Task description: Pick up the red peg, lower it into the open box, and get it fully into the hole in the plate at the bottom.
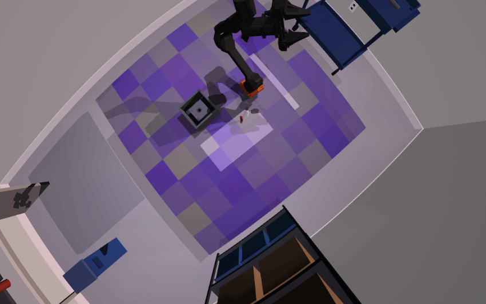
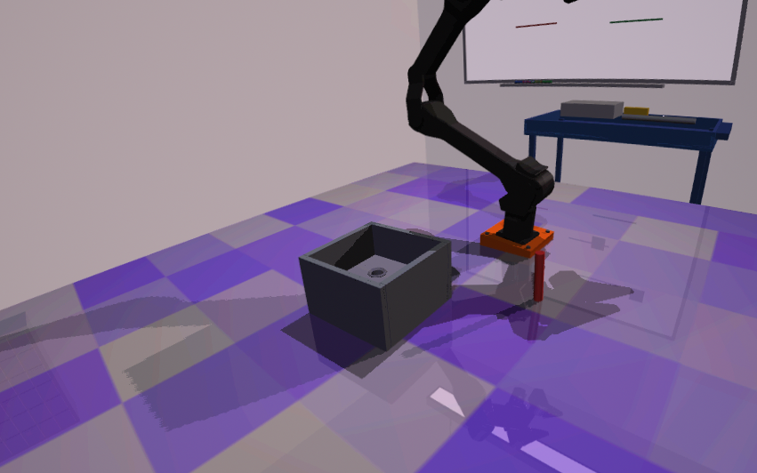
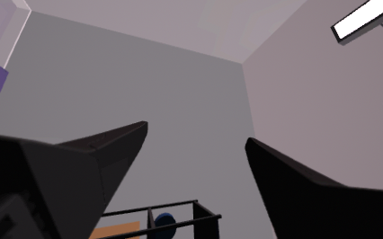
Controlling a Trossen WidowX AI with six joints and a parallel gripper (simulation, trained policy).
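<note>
My gripper tip is now 51 cm above the red peg, 28 cm short of it and 3 cm to the right of it. From my gripper tip the other things lie so: grey plate (51 cm below, 44 cm ahead, 14 cm to the right); dark box (53 cm below, 44 cm ahead, 14 cm to the right).
</note>
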